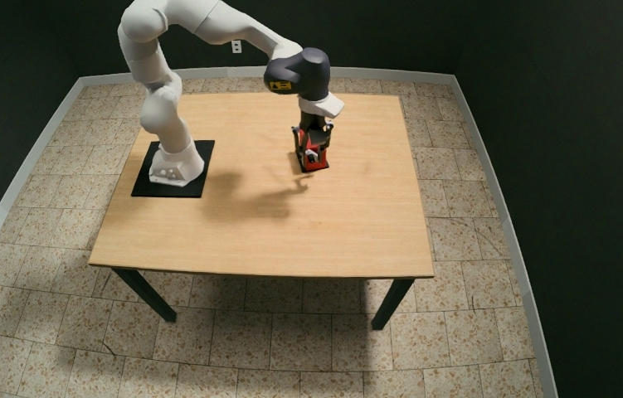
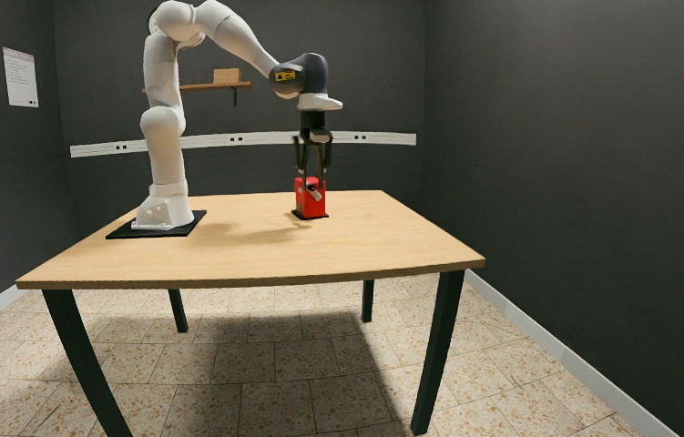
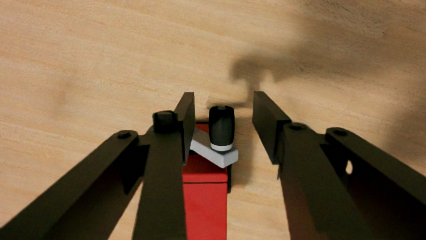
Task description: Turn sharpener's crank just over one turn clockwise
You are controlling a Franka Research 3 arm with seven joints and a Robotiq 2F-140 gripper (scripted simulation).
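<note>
Right now my hand is 40 mm above the crank and 30 mm to the right of it.
</note>
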